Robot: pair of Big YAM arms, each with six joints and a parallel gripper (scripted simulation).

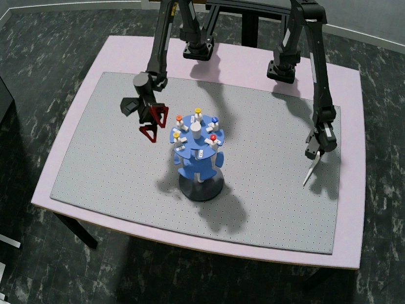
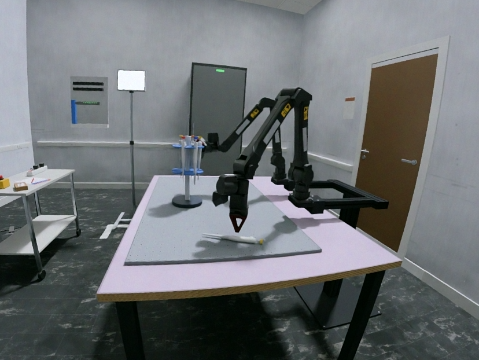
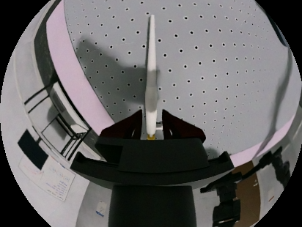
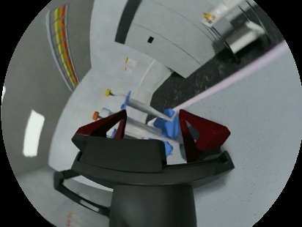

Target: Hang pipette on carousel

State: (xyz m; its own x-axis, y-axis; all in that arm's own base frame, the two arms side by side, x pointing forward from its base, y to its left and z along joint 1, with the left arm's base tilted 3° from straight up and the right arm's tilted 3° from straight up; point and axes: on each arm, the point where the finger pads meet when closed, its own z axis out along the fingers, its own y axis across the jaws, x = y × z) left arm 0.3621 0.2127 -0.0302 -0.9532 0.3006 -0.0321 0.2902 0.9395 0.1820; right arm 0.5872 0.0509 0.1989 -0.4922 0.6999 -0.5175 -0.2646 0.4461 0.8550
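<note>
Now: the orange-button pipette 9 cm to the left of my right hand, 2 cm behind it and 1 cm below it. From my right hand the other things lie so: red-button pipette: 18 cm to the left, 1 cm below, 1 cm ahead.
</note>
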